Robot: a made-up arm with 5 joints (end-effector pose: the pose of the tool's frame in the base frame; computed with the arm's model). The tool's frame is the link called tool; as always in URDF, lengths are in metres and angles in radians. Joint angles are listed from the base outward.
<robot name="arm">
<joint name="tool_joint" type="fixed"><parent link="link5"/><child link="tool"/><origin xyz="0.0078 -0.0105 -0.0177" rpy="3.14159 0 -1.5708"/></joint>
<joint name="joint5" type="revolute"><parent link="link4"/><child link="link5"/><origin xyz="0.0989 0.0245 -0.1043" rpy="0 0 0"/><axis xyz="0 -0.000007 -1"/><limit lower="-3.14" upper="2.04" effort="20" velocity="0.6"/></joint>
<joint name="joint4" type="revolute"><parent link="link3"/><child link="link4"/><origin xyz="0.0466 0.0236 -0.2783" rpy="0 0 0"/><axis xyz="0 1 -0.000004"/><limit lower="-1.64" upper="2.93" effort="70" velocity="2.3"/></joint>
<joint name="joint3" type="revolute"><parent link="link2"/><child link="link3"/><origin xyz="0.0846 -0.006 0.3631" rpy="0 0 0"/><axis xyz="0 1 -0.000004"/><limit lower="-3.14" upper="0.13" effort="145" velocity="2"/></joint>
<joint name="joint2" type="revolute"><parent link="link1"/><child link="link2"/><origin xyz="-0.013 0.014 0.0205" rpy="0 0 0"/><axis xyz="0 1 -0.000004"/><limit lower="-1.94" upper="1.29" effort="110" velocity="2"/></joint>
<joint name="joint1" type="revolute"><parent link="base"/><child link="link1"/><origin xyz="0.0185 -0.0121 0.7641" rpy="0 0 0"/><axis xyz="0 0 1"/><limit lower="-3.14" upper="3.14" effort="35" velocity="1.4"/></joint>
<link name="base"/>
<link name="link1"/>
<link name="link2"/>
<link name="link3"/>
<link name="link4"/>
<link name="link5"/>
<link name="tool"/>
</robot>
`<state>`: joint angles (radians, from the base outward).
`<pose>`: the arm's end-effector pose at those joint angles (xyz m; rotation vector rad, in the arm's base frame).
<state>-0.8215 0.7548 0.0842 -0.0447 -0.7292</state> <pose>0.1344 -0.0582 0.6053 1.9470 -2.1356 -1.2121</pose>
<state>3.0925 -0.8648 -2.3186 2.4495 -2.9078</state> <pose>0.1563 -0.0871 1.3329 1.5056 -2.0056 -0.6158</pose>
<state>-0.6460 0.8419 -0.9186 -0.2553 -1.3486</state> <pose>0.4759 -0.2801 0.6102 2.7505 -1.2751 0.4966</pose>
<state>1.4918 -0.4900 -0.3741 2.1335 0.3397</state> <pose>-0.0213 0.0379 0.8652 1.8351 -0.3899 0.1796</pose>
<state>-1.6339 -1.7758 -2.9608 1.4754 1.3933</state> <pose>0.1133 0.7501 0.8506 -0.0916 -0.1027 -1.8090</pose>
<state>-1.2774 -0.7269 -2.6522 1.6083 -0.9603</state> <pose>0.0134 0.2000 1.5056 1.0092 -1.3933 1.9882</pose>
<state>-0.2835 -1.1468 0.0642 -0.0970 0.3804</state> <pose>0.1365 -0.0012 0.9697 -0.9159 1.8795 -0.9404</pose>
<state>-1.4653 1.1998 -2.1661 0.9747 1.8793</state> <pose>0.1435 -0.6998 0.5948 -2.4297 -1.9805 -0.0072</pose>
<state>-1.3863 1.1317 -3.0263 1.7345 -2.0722</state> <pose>0.2180 -0.7105 0.8913 2.7189 -1.2882 0.1416</pose>
